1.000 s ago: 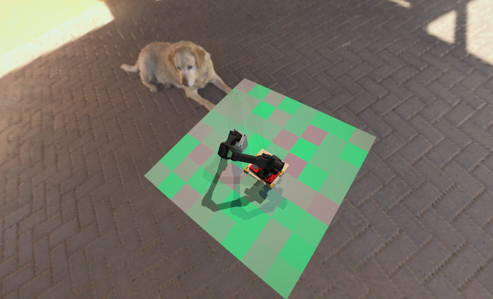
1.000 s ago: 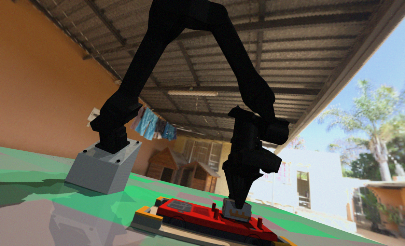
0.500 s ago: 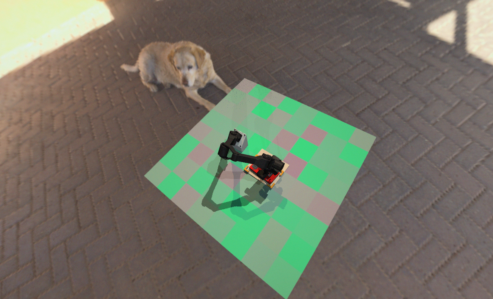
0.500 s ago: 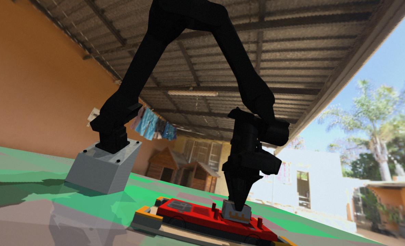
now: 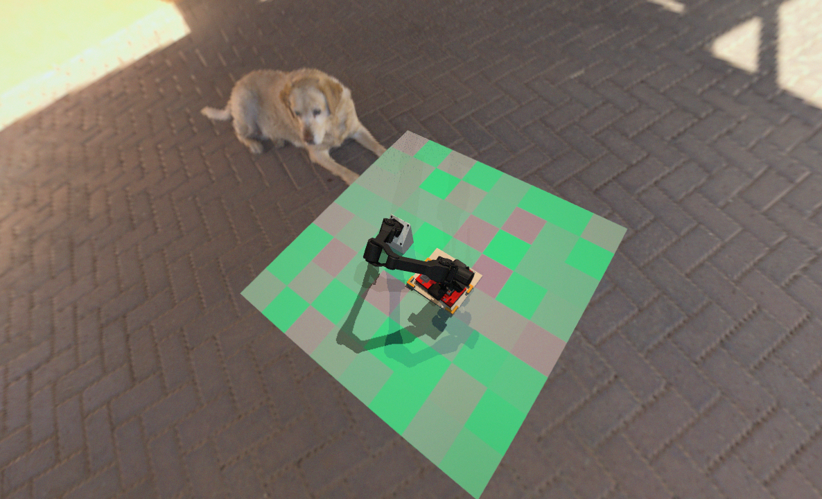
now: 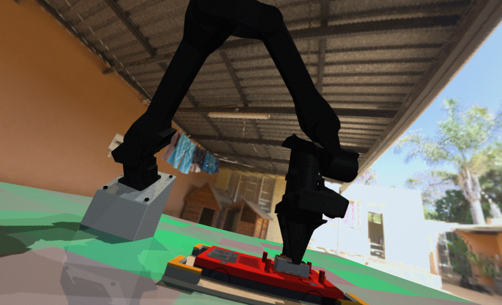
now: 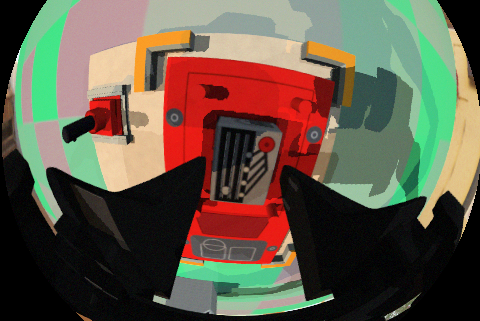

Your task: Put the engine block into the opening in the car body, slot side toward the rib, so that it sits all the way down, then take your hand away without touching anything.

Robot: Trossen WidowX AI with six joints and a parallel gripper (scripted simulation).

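Right now my gripper tip is 10 mm to the right of the engine block and 10 mm above it. Round my gripper tip: black post: 10 mm ahead, 120 mm to the left, 10 mm below.
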